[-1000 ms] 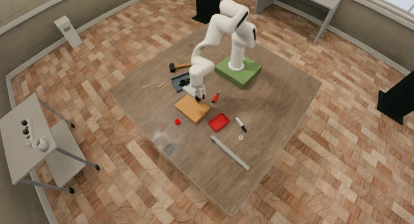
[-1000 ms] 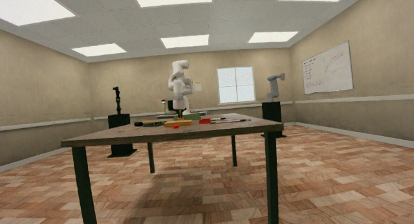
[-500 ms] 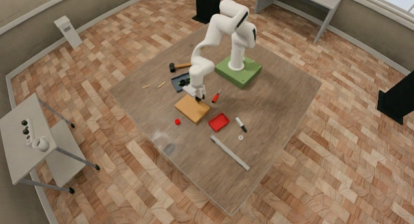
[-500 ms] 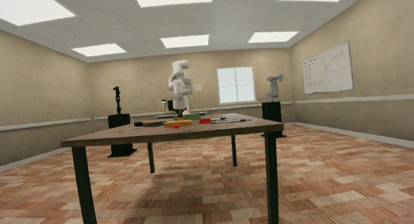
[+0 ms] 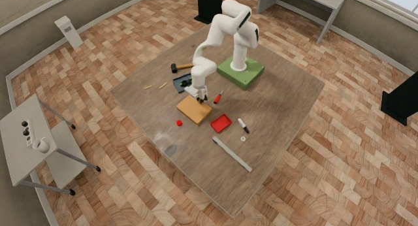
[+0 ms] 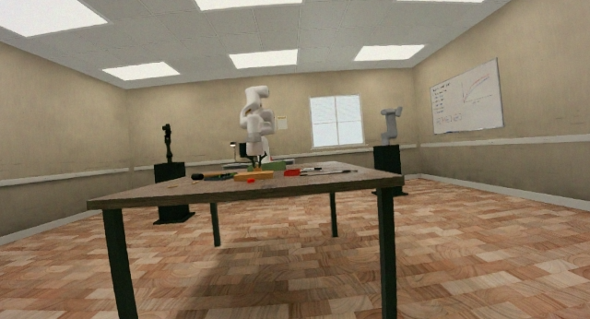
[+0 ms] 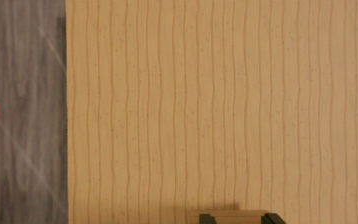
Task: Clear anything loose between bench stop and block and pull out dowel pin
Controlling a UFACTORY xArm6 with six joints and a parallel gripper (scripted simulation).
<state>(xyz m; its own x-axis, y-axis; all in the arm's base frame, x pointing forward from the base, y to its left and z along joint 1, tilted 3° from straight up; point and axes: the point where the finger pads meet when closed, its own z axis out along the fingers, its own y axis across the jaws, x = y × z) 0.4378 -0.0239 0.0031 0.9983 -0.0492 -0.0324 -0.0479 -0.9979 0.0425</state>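
Right now the dowel pin is 20 mm below my hand. The rest, counted from my hand: tan bench board (50 mm ahead, 10 mm to the right, 50 mm below); red cap (200 mm ahead, 20 mm to the right, 60 mm below); small wooden block (30 mm below).
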